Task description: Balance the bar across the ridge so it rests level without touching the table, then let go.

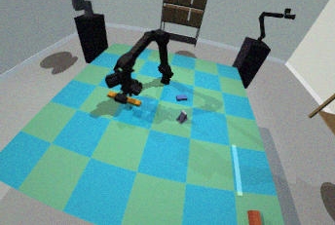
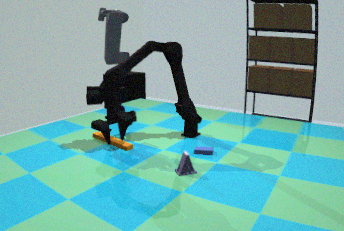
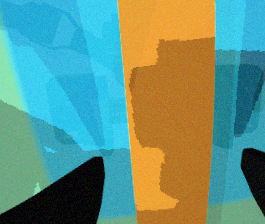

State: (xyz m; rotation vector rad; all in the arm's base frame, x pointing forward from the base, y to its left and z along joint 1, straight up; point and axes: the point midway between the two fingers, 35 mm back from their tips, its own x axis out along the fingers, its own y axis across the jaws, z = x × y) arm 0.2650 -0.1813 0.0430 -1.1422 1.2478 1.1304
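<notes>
My gripper tip is now 3 cm to the left of the orange bar. From my gripper tip the other things lie so: red block 68 cm to the left, 47 cm ahead, 1 cm above; then small blue block 32 cm to the left, 12 cm behind; then purple ridge 34 cm to the left, 4 cm ahead, 2 cm above.
</notes>
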